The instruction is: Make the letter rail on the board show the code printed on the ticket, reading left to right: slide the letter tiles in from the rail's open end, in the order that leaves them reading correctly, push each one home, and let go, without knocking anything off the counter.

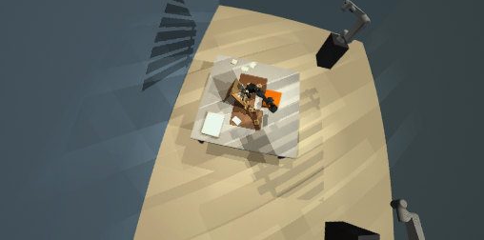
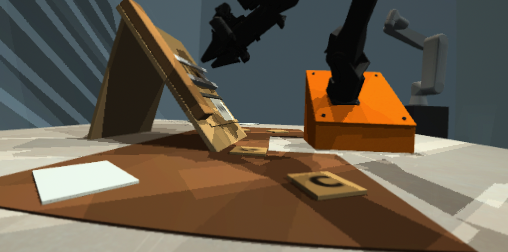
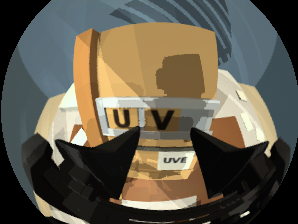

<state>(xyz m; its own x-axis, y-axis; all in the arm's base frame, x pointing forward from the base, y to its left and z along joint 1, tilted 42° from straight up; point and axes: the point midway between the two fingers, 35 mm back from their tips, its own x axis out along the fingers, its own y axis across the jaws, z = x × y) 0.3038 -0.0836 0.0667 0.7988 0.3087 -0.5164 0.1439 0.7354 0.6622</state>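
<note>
The tan tile marked v is 30 mm below my gripper tip and 30 mm ahead of it. From my gripper tip the other things lie so: u tile 60 mm to the left, 40 mm ahead, 30 mm below; then brown mat 190 mm below, 130 mm behind, 10 mm to the left; then e tile 210 mm to the right, 180 mm below, 70 mm behind.
</note>
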